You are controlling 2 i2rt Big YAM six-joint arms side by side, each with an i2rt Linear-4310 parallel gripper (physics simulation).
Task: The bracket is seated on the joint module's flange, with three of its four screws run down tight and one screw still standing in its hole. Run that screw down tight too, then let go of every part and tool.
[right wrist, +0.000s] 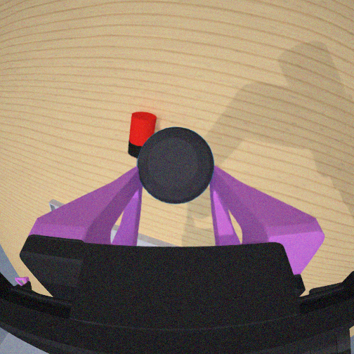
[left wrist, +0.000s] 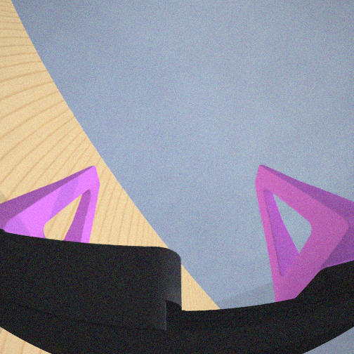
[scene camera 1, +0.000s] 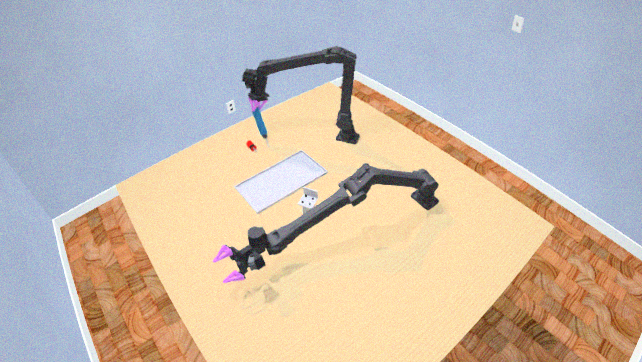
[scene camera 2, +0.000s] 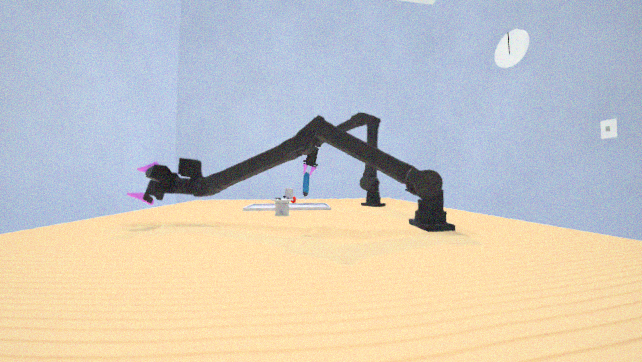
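Pixels of known places: left gripper, fingertip midpoint: (scene camera 1: 218, 272) (scene camera 2: 132, 181); right gripper, fingertip midpoint: (scene camera 1: 256, 110) (scene camera 2: 306, 175); left arm's base, origin of the base link: (scene camera 1: 424, 199) (scene camera 2: 430, 226); right arm's base, origin of the base link: (scene camera 1: 347, 138) (scene camera 2: 373, 205).
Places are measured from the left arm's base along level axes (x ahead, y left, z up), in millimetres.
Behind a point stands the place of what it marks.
The white bracket (scene camera 1: 308, 200) {y -288, x 468, z 66 mm} (scene camera 2: 289, 192) {y -294, x 441, z 93 mm} sits on the pale joint module (scene camera 2: 282, 207) {y -261, x 467, z 34 mm}, its plate upright. Dark screw heads show on its flat part; which one stands proud is too small to tell. My right gripper (scene camera 1: 257, 109) {y -913, x 372, z 184 mm} (scene camera 2: 308, 172) {y -913, x 372, z 184 mm} (right wrist: 175, 175) is shut on the blue screwdriver (scene camera 1: 260, 123) {y -860, x 383, z 129 mm} (scene camera 2: 306, 184) {y -853, x 373, z 121 mm}, holding it tip down above the table behind the tray. In the right wrist view its dark end cap (right wrist: 175, 157) hides the rest of it. My left gripper (scene camera 1: 219, 271) {y -143, x 977, z 140 mm} (scene camera 2: 133, 182) {y -143, x 977, z 140 mm} (left wrist: 177, 174) is wide open and empty, well away from the bracket.
A red and black tool (scene camera 1: 251, 145) {y -839, x 467, z 32 mm} (scene camera 2: 293, 199) {y -823, x 460, z 22 mm} (right wrist: 143, 127) lies on the table near the held screwdriver. A shallow pale tray (scene camera 1: 280, 182) {y -520, x 480, z 4 mm} (scene camera 2: 260, 206) {y -556, x 620, z 7 mm} lies between it and the bracket. My left arm reaches low across the table, close beside the module in scene camera 1.
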